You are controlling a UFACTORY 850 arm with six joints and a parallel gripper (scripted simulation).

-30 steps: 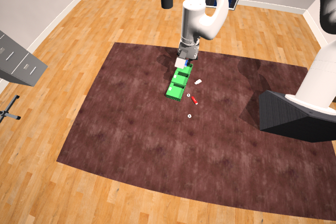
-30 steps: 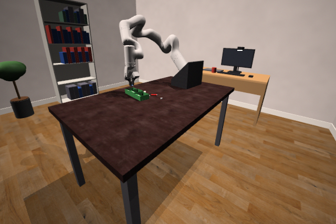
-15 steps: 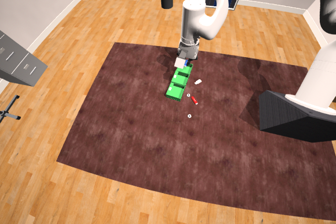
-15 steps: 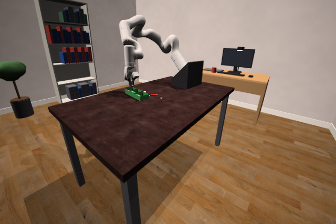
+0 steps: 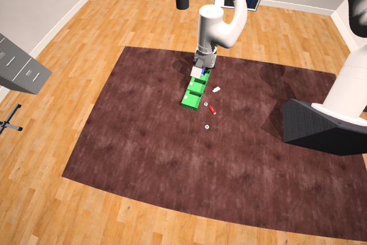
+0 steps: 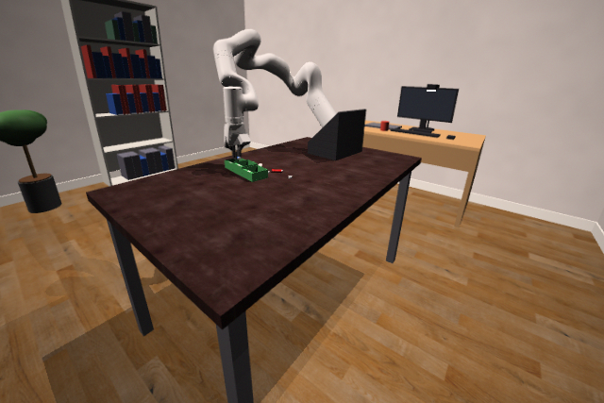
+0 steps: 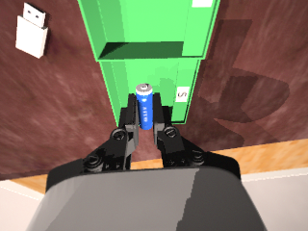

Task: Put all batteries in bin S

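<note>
Right now the red battery is 8 cm behind my hand, 19 cm to the left of it and 6 cm below it. Also, from my hand: green bin (2 cm ahead, 8 cm to the left, 4 cm below); then white block (9 cm behind, 7 cm to the left, 6 cm below); then blue battery (2 cm below).
</note>
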